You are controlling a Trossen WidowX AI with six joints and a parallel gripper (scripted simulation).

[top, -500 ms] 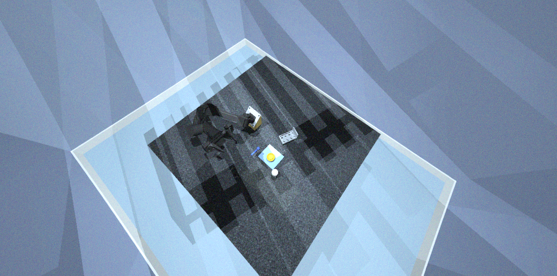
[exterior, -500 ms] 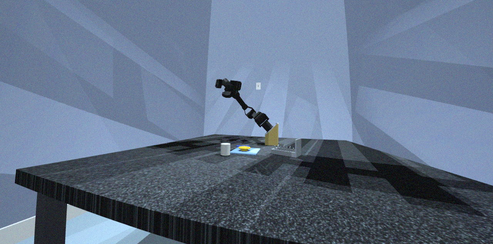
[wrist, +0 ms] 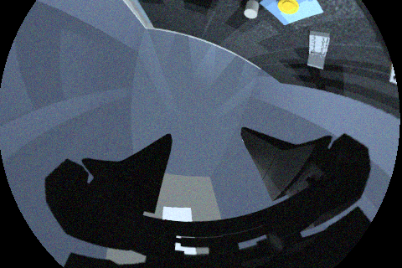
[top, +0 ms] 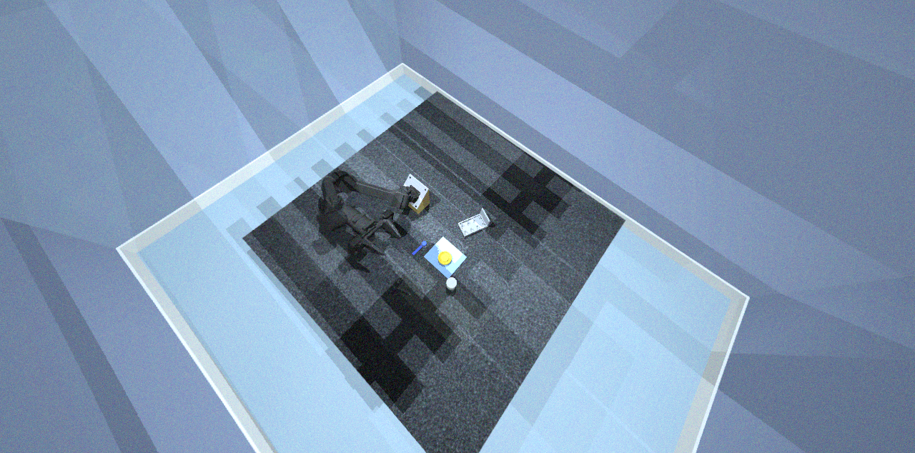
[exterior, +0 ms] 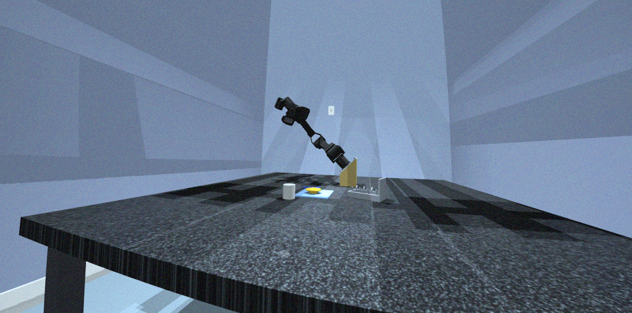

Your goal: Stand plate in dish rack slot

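Now: the yellow plate 390 mm below my gripper tip, 160 mm to the left of it and 90 mm ahead of it. The rest, counted from my gripper tip: light blue mat (400 mm below, 170 mm to the left, 80 mm ahead); then grey dish rack (380 mm below, 370 mm to the left, 80 mm ahead); then white cup (380 mm below, 190 mm ahead, 90 mm to the left).
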